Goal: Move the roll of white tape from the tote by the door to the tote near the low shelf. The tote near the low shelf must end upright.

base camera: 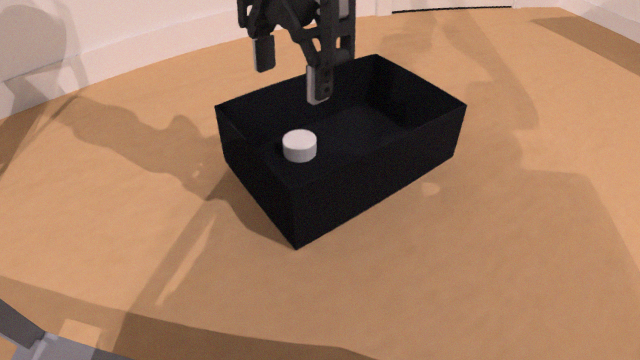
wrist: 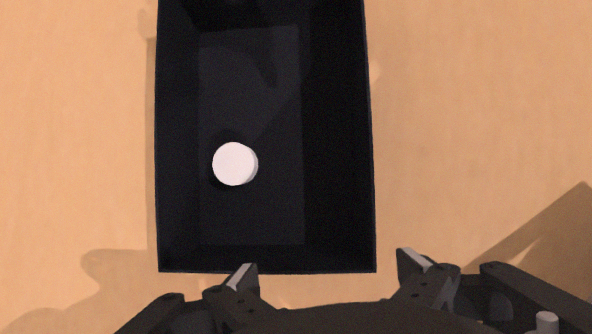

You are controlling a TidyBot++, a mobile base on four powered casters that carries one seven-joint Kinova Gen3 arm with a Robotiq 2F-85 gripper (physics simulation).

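Frame: origin at the arm's base, x back, y right, z up, level; metres.
Seen in the pictures: gripper, fingertip midpoint: (base camera: 289, 83) (wrist: 327, 273).
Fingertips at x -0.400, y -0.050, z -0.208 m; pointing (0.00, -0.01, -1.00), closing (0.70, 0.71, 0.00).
Note:
A point is followed by its place in that frame.
The roll of white tape (base camera: 299, 146) {y -0.059, x -0.505, z -0.369 m} (wrist: 233, 164) {y -0.061, x -0.521, z -0.370 m} lies flat on the floor of a black tote, towards the tote's left end in the base camera view. The black tote (base camera: 375, 185) {y 0.046, x -0.423, z -0.357 m} (wrist: 340, 150) {y 0.031, x -0.436, z -0.394 m} stands upright on the floor. My gripper (base camera: 289, 77) {y -0.050, x -0.400, z -0.208 m} (wrist: 327, 273) {y -0.050, x -0.400, z -0.208 m} is open, with nothing between its fingers. It hangs above the tote's far side in the base camera view, higher than the tape and apart from it. In the wrist view its fingertips show below the tape, near the tote's bottom edge. The low shelf and the tote near it do not show.
The wooden floor (base camera: 450, 280) {y 0.142, x -0.312, z -0.397 m} (wrist: 475, 125) {y 0.163, x -0.324, z -0.397 m} surrounds the tote. A white wall (base camera: 165, 15) {y -0.464, x -0.912, z -0.279 m} with a baseboard runs behind it at the left. The foot of a door shows at the top of the base camera view. Part of the grey base (base camera: 60, 347) {y -0.206, x -0.142, z -0.287 m} shows at the lower left.

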